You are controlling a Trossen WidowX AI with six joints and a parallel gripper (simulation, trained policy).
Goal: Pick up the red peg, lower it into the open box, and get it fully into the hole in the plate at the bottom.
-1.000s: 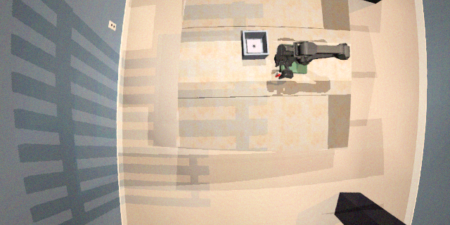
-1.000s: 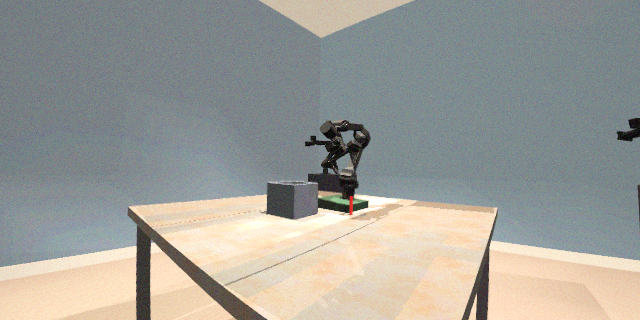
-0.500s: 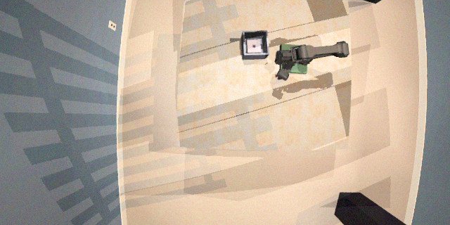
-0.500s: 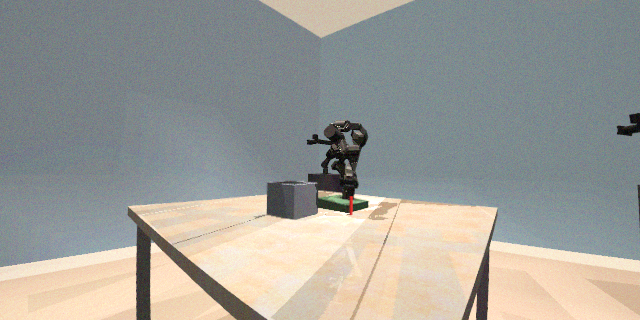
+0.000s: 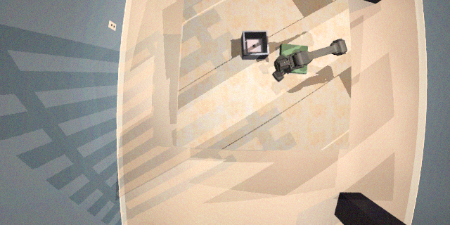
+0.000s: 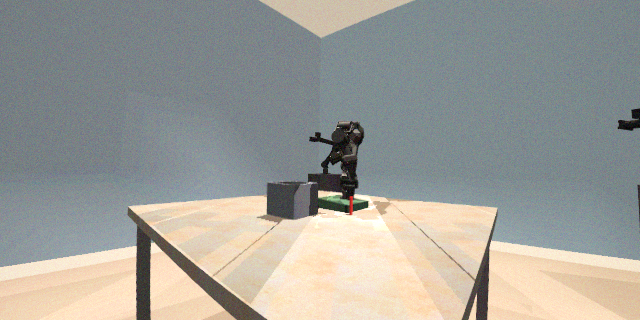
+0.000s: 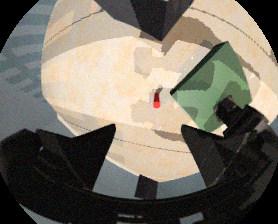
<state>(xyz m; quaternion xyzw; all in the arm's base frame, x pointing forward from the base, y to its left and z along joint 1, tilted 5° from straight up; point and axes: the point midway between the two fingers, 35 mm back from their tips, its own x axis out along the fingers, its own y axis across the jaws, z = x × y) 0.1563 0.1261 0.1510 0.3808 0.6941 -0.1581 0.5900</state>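
My gripper tip is now 110 mm above the red peg and 10 mm to the left of it. From my gripper tip the other things lie so: holed plate: 180 mm to the right, 180 mm ahead, 100 mm below.
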